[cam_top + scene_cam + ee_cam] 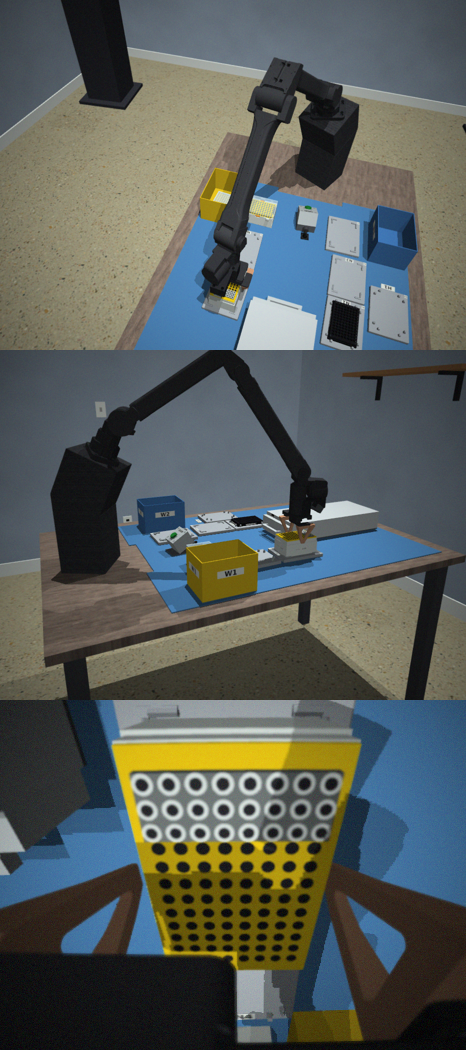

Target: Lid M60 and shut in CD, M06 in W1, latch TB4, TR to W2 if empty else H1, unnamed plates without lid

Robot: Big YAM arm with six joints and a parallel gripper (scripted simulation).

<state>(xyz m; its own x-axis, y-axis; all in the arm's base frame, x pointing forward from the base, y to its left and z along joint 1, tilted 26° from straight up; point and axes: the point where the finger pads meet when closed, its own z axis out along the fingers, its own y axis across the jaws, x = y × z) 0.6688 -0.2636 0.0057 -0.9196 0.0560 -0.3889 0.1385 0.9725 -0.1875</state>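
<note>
The tip rack TR lies 10 mm behind my hand, 10 mm to the right of it and 10 mm below it. Also, from my hand: nest N2: 60 mm below; then nest N4: 180 mm behind, 20 mm to the left, 60 mm below; then clear plate lid: 130 mm ahead, 170 mm to the left, 40 mm below.
</note>
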